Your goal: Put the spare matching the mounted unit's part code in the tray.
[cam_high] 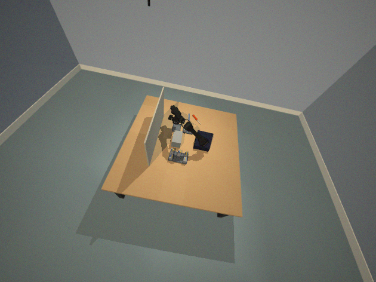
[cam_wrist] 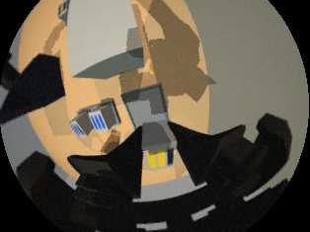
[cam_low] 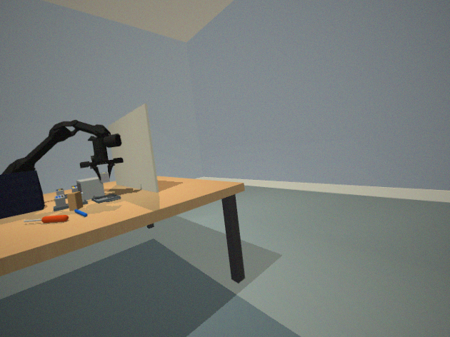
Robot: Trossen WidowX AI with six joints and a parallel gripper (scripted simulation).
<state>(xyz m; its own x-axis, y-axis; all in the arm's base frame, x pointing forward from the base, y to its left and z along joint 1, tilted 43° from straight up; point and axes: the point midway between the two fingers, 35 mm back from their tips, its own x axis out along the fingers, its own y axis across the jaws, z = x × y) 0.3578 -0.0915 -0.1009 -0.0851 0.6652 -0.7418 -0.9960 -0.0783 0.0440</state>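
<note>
Right now my gripper tip is 10 mm past the dark-rimmed flat tray, 20 mm to the left of it and 90 mm above it. The rest, counted from my gripper tip: blue marker 110 mm behind, 230 mm to the right, 90 mm below; beige panel 160 mm ahead, 200 mm to the left, 130 mm above; mounted unit 70 mm behind, 180 mm to the left, 50 mm below.
</note>
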